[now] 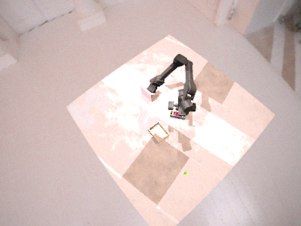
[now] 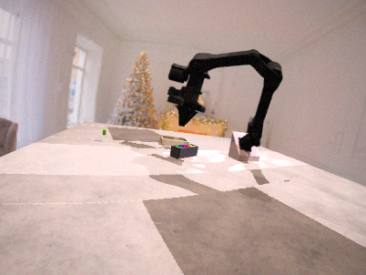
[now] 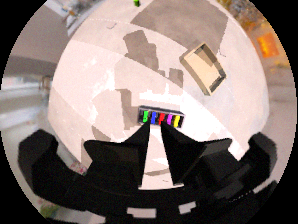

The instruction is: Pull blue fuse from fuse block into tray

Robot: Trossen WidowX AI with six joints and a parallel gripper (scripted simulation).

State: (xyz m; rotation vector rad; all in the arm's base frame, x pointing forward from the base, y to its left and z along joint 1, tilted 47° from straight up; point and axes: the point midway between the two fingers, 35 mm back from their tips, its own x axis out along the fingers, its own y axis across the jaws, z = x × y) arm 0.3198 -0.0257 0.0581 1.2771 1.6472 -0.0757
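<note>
Right now my gripper tip is 10 mm past the blue fuse, 10 mm to the right of it and 90 mm above it. Also, from my gripper tip: tray: 30 mm behind, 200 mm to the right, 110 mm below.
</note>
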